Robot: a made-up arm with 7 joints.
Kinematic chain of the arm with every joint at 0, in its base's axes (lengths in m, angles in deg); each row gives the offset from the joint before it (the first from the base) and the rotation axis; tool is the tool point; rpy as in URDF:
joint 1: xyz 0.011 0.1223 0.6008 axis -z
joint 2: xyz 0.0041 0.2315 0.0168 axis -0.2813 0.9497 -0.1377
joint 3: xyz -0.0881 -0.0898 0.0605 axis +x
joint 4: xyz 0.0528 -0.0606 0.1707 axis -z
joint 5: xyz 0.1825 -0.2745 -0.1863 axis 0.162 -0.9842 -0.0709
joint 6: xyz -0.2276 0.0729 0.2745 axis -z
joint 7: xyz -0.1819 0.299 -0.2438 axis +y
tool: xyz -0.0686 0.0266 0.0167 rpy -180 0 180
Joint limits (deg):
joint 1: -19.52..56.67
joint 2: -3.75..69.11
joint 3: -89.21..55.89
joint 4: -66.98..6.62
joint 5: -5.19..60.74
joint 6: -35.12..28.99
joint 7: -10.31..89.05
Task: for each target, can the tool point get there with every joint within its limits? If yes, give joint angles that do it. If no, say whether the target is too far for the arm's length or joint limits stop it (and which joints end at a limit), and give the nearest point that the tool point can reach.
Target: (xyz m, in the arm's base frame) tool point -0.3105 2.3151 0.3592
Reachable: no: too far | nearest point -0.0775 0.7258 0.5694 | short by 1.620 m
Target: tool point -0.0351 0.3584 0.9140
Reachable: yes | joints 50.15 46.14 -39.16 -28.04 22.03 0.65 34.30
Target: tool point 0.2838 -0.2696 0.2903
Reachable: no: joint limits stop it (at a limit: joint 1, joint 2, joint 4, joint 5, joint 6, joint 7) | nearest point 0.0415 -0.1956 0.3773 | short by 0.268 m
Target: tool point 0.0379 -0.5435 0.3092
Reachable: no: joint limits stop it (at a limit: joint 1, joint 2, joint 5, joint 6, joint 7) | nearest point 0.0147 -0.2389 0.4488 | short by 0.336 m
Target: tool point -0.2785 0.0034 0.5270
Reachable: yes | joints 8.60 4.77 29.47 -60.82 7.49 -15.30 20.46
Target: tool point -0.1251 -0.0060 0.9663
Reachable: yes | joints 4.59 57.06 -68.24 -36.14 54.79 -16.48 28.18
